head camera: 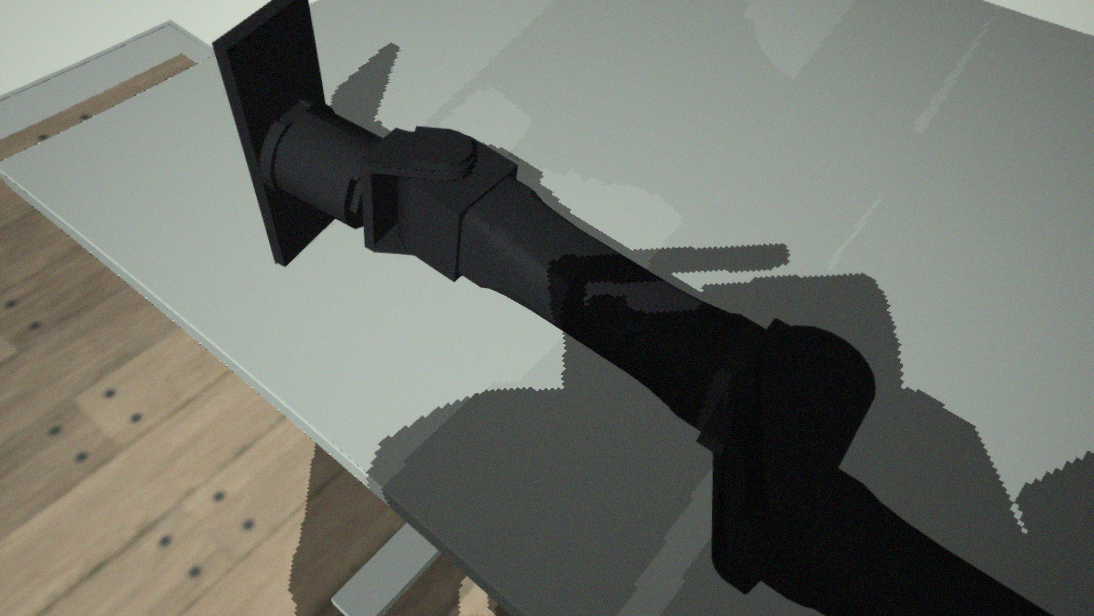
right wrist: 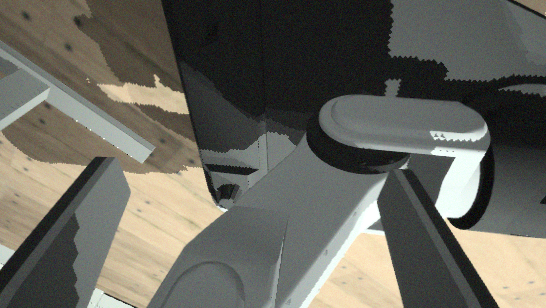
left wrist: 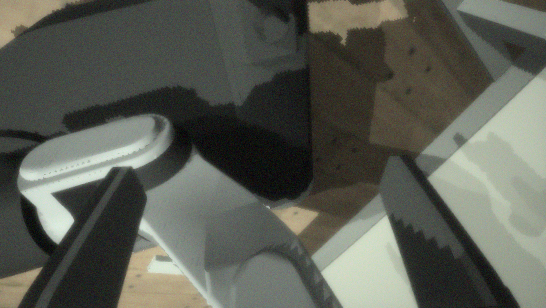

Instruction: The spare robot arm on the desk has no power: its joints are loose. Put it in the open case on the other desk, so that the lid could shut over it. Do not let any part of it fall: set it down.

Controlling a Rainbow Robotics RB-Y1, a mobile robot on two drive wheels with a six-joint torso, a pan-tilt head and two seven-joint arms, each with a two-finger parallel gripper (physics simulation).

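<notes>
The black spare robot arm lies on the grey desk. Its flat rectangular base plate stands on edge at the upper left of the head view. From there the links run down to a rounded joint and out of view at the lower right. My left gripper is open, with no object between its fingers. My right gripper is open and empty too. Neither gripper shows in the head view, so their distance from the spare arm cannot be told. The open case does not show in these views.
The desk's front edge runs diagonally over a wood floor. A pale grey surface lies beyond a floor strip at upper left. A desk foot shows below. A pale top is right of my left gripper; a grey bar shows in the right wrist view.
</notes>
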